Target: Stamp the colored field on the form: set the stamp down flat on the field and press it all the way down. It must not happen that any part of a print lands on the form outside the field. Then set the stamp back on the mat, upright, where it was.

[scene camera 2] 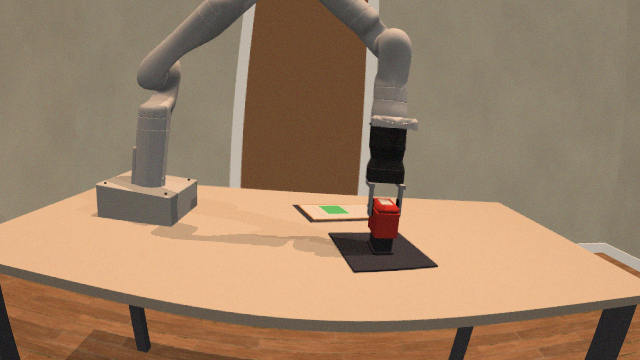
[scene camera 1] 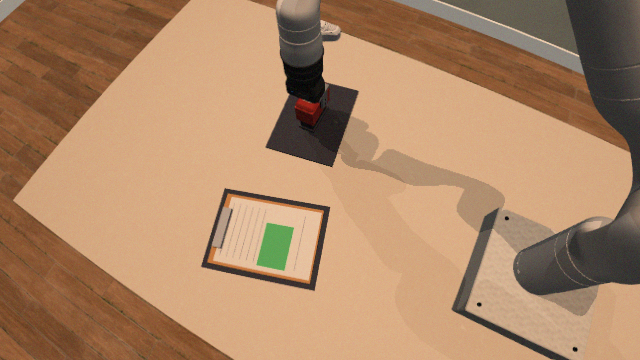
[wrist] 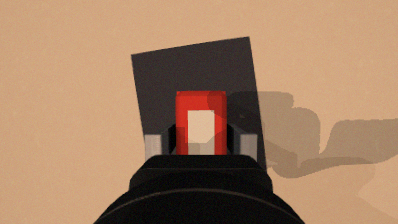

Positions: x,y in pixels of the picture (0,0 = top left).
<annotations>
my gripper: scene camera 2; scene camera 1 312,100; wrist
red stamp: scene camera 2; scene camera 1 310,115; wrist
same spot on my gripper: (wrist: 162,142) = (scene camera 2: 399,187)
same spot on red stamp: (wrist: 201,116) = (scene camera 2: 387,204)
</annotations>
